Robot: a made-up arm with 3 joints. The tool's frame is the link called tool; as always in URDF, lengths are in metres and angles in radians.
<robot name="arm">
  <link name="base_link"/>
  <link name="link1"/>
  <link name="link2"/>
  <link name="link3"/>
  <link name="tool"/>
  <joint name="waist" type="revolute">
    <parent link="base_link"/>
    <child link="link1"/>
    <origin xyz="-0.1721 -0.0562 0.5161" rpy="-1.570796 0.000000 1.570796"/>
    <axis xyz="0 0 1"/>
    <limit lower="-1.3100" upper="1.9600" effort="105" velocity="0.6"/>
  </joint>
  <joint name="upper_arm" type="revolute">
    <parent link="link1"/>
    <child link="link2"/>
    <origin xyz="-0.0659 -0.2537 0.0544" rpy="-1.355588 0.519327 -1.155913"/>
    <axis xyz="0 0 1"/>
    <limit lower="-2.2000" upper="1.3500" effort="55" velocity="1.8"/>
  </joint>
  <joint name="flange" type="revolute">
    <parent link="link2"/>
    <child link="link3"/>
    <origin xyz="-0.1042 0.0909 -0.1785" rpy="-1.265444 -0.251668 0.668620"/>
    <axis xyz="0 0 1"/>
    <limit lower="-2.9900" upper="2.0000" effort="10" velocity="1.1"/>
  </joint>
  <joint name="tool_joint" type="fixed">
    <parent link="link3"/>
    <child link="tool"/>
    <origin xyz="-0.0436 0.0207 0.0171" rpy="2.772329 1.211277 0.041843"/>
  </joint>
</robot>
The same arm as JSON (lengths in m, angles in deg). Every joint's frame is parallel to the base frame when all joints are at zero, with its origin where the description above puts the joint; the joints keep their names.
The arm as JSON. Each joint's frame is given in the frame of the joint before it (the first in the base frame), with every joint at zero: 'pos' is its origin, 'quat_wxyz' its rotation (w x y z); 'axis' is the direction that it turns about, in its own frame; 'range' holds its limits. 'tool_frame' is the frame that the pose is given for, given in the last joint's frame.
{
  "length_unit": "m",
  "angle_unit": "deg",
  "joints": [
    {
      "joint": "waist",
      "pos": [
        -0.1721,
        -0.0562,
        0.5161
      ],
      "quat_wxyz": [
        1.0,
        0.0,
        0.0,
        0.0
      ],
      "axis": [
        -1.0,
        0.0,
        0.0
      ],
      "range": [
        -75.06,
        112.3
      ]
    },
    {
      "joint": "upper_arm",
      "pos": [
        -0.0544,
        -0.0659,
        0.2537
      ],
      "quat_wxyz": [
        1.0,
        0.0,
        0.0,
        0.0
      ],
      "axis": [
        -0.185395,
        0.936773,
        -0.296791
      ],
      "range": [
        -126.05,
        77.35
      ]
    },
    {
      "joint": "flange",
      "pos": [
        0.0585,
        -0.2037,
        -0.078
      ],
      "quat_wxyz": [
        1.0,
        0.0,
        0.0,
        0.0
      ],
      "axis": [
        0.218804,
        0.045301,
        -0.974717
      ],
      "range": [
        -171.31,
        114.59
      ]
    }
  ],
  "tool_frame": {
    "pos": [
      -0.0226,
      -0.0389,
      -0.0244
    ],
    "quat_wxyz": [
      0.74088,
      -0.003446,
      -0.667071,
      0.078114
    ]
  }
}

